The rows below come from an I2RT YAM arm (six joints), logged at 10 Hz.
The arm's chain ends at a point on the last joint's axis. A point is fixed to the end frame.
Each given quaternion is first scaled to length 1.
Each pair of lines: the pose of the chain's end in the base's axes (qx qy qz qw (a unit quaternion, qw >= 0); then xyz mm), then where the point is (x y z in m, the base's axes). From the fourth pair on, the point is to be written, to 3 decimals.
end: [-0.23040, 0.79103, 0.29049, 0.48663, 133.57, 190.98, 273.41]
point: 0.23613 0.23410 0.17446
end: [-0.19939, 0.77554, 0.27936, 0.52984, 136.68, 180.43, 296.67]
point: 0.24909 0.21909 0.20701
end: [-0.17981, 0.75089, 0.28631, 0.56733, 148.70, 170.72, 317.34]
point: 0.26841 0.21050 0.23825
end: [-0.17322, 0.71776, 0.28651, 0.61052, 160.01, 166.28, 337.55]
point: 0.288 0.206 0.272
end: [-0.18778, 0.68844, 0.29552, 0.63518, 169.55, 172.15, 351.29]
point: 0.301 0.217 0.297
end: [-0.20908, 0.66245, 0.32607, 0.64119, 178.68, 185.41, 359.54]
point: 0.308 0.242 0.312
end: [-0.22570, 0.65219, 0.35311, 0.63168, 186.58, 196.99, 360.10]
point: 0.312 0.263 0.314
